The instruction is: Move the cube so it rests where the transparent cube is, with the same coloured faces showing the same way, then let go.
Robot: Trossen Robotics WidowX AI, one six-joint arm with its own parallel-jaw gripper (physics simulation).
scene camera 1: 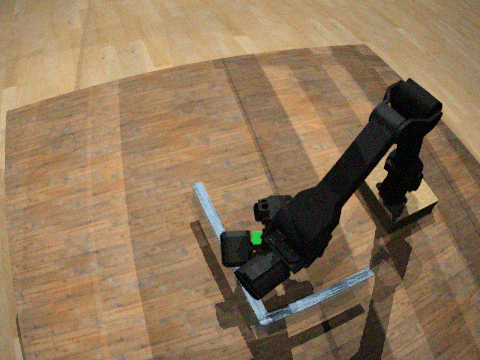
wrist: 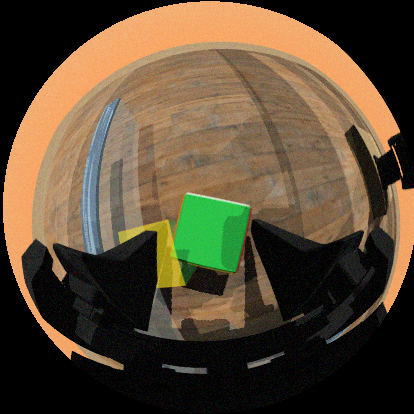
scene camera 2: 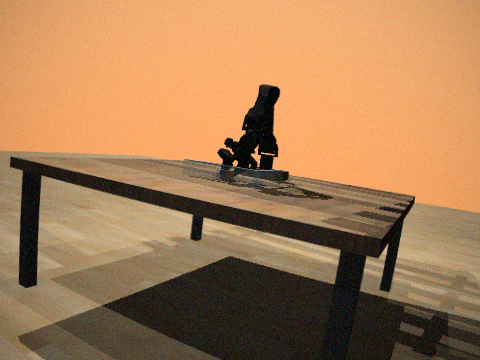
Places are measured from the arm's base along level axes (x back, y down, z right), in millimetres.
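Where they show: gripper, fingertip midpoint: (scene camera 1: 258, 245) (wrist: 209, 226); arm's base, link origin: (scene camera 1: 391, 193) (wrist: 380, 172) (scene camera 2: 265, 169).
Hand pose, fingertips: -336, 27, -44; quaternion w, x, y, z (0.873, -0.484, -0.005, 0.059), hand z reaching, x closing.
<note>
Each offset is from my fingertips to the centre of the thing, as dx, dy, dz. "spot": to the spot under its first point. Level surfaces: height alone.
The solid cube {+1, -5, -4} (scene camera 1: 256, 237) (wrist: 210, 232) has a green top. In the wrist view a thin red side shows at its right, orange at its left and white at its far edge. The transparent cube {-38, -5, -18} (wrist: 171, 255) has a see-through yellow top. It lies left of and close to the solid cube, partly overlapped by it in view and partly hidden behind the left finger. My gripper (scene camera 1: 253, 257) (scene camera 2: 227, 172) (wrist: 209, 226) is partly open and low, its fingertips on either side of the solid cube, holding nothing. The right fingertip appears very close to the cube; contact is unclear.
A light blue L-shaped rail {spot: -83, -45, +62} (scene camera 1: 210, 212) (wrist: 94, 190) runs beyond the left finger and along the near side. The arm's wooden base block (scene camera 1: 425, 200) stands at the right. Dark shadows of the arm and rail fall across the wooden table {dy +15} (scene camera 1: 170, 130) (scene camera 2: 150, 185).
</note>
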